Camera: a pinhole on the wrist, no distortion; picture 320 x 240 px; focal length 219.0 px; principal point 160.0 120.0 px. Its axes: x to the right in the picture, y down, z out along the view. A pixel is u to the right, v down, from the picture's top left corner.
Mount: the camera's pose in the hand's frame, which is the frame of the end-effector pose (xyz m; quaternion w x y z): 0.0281 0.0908 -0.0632 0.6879 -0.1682 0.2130 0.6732
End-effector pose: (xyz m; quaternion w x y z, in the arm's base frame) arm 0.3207 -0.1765 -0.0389 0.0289 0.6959 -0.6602 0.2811
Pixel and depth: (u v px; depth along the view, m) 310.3 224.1 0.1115
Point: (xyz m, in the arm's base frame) 0.1175 -0.1863 -0.1136
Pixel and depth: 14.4 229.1 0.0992
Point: 0.2598 -0.1983 -0.1233
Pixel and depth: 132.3 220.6 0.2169
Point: 0.2008 -0.2065 -0.2430
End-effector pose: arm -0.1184 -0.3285 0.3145 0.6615 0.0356 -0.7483 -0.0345
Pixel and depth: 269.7 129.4 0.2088
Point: -0.1852 -0.0442 0.3685
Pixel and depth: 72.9 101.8 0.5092
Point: -0.6027 -0.1575 0.3766
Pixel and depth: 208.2 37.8 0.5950
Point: -0.5188 0.1446 0.6069
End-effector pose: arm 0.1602 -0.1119 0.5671 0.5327 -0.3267 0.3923 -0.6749
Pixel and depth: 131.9 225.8 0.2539
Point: 0.4213 -0.0932 0.4753
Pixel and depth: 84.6 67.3 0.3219
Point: 0.4338 -0.3032 0.5562
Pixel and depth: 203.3 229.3 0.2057
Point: 0.3657 -0.0998 0.4049
